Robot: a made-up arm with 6 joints.
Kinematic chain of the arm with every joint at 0, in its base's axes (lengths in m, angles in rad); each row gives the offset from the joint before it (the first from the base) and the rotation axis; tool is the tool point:
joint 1: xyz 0 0 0.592 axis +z
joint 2: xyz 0 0 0 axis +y
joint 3: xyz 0 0 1.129 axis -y
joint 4: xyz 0 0 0 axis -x
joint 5: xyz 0.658 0 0 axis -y
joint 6: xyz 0 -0.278 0 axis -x
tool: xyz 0 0 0
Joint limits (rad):
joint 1: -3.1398..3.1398
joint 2: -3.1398..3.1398
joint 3: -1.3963..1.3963
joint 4: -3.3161..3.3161
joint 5: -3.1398..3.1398
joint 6: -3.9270..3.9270
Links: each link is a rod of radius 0.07 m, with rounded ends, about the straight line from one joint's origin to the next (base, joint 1, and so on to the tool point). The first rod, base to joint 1, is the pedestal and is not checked.
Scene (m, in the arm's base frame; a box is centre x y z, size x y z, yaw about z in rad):
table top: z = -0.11
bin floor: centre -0.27 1.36 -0.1 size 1 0.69 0.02 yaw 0.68
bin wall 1: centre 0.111 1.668 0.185 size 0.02 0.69 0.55 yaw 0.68
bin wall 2: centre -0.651 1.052 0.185 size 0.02 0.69 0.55 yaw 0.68
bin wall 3: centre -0.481 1.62 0.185 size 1 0.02 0.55 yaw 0.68
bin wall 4: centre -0.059 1.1 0.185 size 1 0.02 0.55 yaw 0.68
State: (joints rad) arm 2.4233 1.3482 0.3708 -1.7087 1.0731 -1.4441
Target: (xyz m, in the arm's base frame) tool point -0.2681 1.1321 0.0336
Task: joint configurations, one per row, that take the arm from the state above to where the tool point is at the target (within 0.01 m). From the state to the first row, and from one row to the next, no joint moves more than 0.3 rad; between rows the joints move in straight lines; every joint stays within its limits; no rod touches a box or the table.
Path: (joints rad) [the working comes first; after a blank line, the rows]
Joints at the target: 1.8056 1.4335 0.3255 -1.5613 1.0731 -1.4441
Straight joint move there: touches bin wall 2.

1: 2.2794 1.1746 0.6272 -1.6669 1.0195 -1.5276
2: 2.1355 1.0010 0.8836 -1.6250 0.9659 -1.6111
3: 1.9916 0.8274 1.1399 -1.5832 0.9123 -1.6946
4: 1.8477 0.6538 1.3963 -1.5414 0.8587 -1.7780
5: 1.8371 0.8487 1.1286 -1.5464 0.9123 -1.6946
6: 1.8266 1.0436 0.8609 -1.5514 0.9659 -1.6111
7: 1.8161 1.2386 0.5932 -1.5563 1.0195 -1.5276
8: 1.8056 1.4335 0.3255 -1.5613 1.0731 -1.4441

